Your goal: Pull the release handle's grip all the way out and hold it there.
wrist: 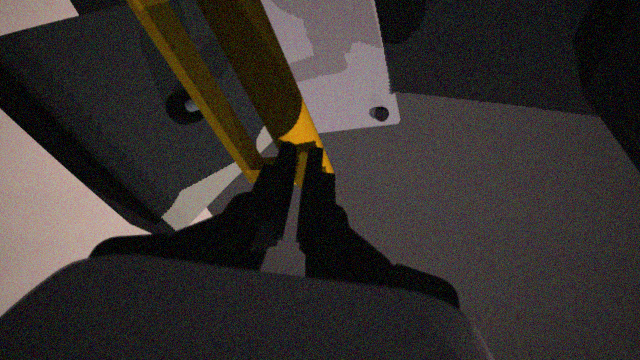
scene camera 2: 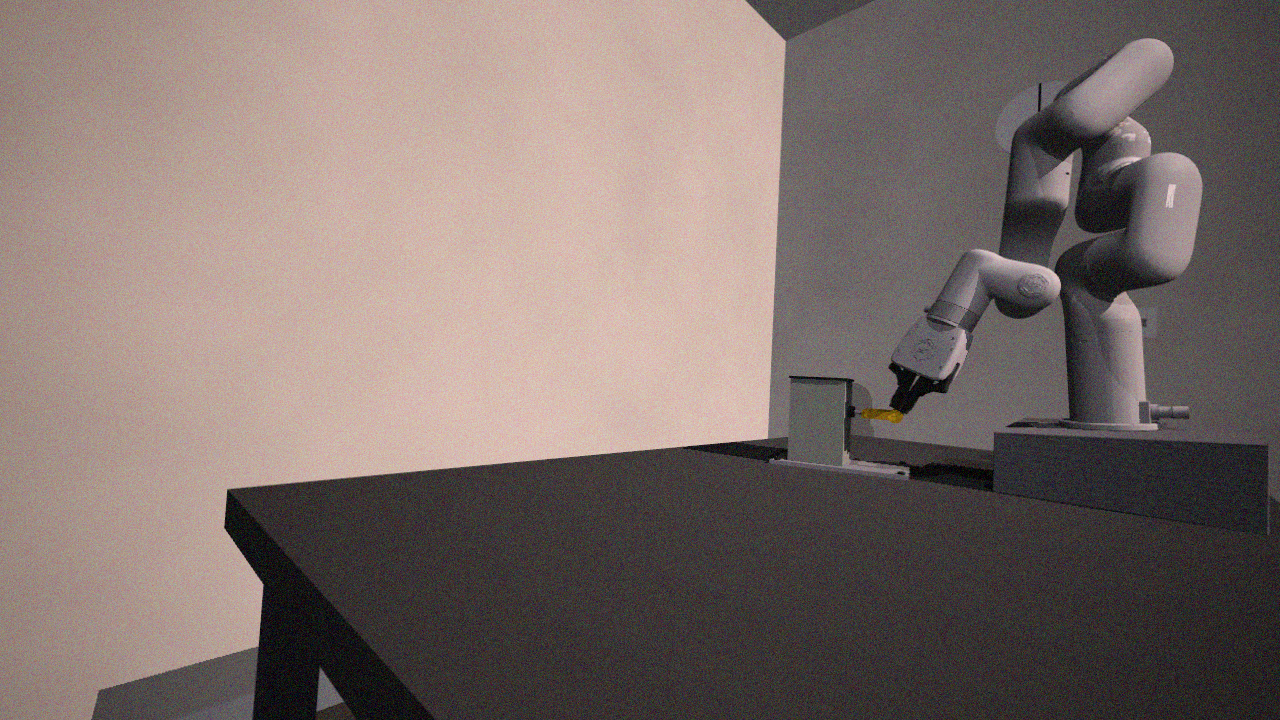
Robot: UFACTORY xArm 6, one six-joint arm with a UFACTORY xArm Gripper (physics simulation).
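Observation:
The yellow grip [scene camera 2: 881, 415] [wrist: 265, 75] of the release handle sticks out from the upper right side of a pale upright housing [scene camera 2: 816, 420]. A short dark stub joins them, and the grip sits close to the housing. In the wrist view the grip is a loop with a thick bar and a thinner bar, joined at the near end. My gripper [scene camera 2: 900, 408] [wrist: 301, 168] is tilted down at that outer end. Its fingers are nearly together, closer than the thick bar is wide. Yellow shows between and beside the tips. They overlap the end, and contact behind them is hidden.
The housing stands on a pale base plate [scene camera 2: 881, 470] [wrist: 355, 95] on the dark table [scene camera 2: 626, 555]. The arm's grey pedestal [scene camera 2: 1127, 474] is to the right. A light wall [scene camera 2: 447, 223] rises behind the table.

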